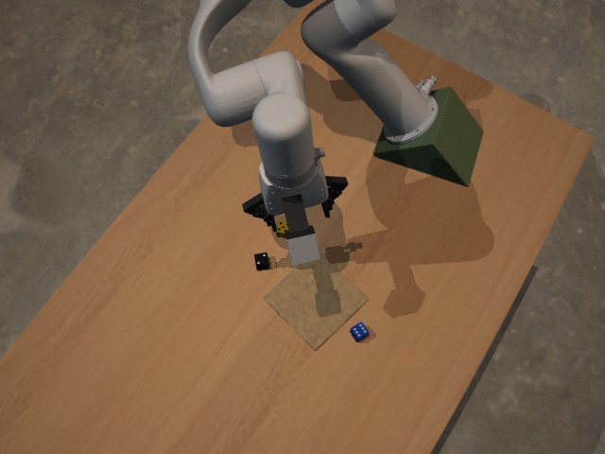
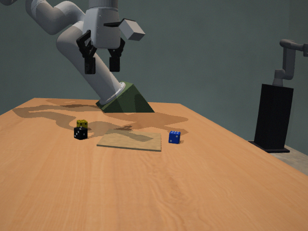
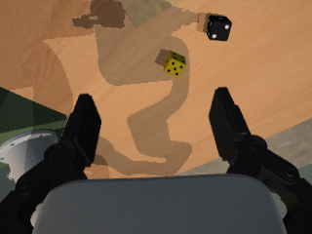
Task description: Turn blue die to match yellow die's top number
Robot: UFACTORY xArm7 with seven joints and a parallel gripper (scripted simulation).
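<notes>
The yellow die lies 1 cm behind my hand, 5 cm to the right of it and 15 cm below it. The rest, counted from my hand: black die (6 cm ahead, 4 cm to the right, 15 cm below); then tan mat (6 cm ahead, 8 cm to the left, 16 cm below); then blue die (6 cm ahead, 18 cm to the left, 15 cm below).
</notes>
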